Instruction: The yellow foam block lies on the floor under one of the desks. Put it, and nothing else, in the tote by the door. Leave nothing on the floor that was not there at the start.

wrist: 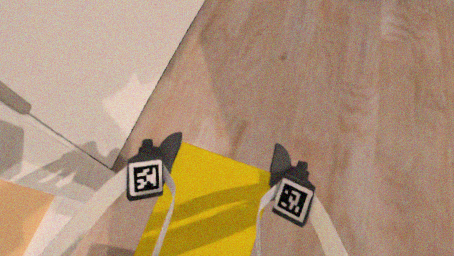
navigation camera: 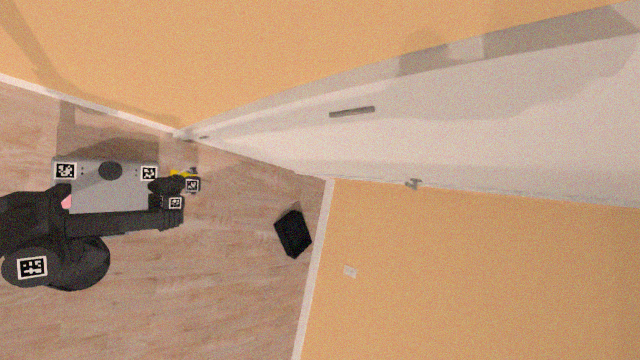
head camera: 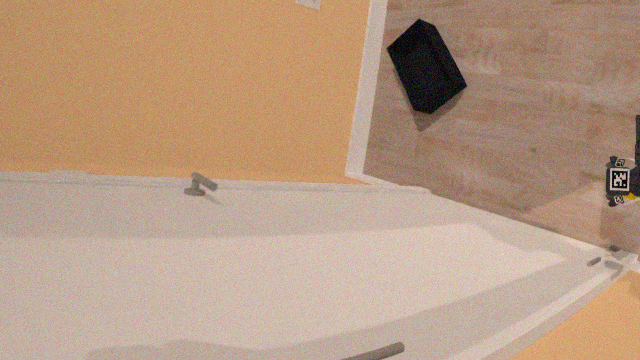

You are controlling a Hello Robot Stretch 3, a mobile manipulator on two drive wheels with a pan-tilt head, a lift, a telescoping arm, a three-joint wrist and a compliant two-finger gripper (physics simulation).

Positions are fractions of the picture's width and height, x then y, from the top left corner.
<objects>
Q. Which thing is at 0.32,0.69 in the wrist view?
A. The gripper.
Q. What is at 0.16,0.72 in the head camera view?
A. A white door.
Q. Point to a white door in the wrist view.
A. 0.18,0.32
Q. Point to a black tote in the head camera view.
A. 0.67,0.20
</objects>
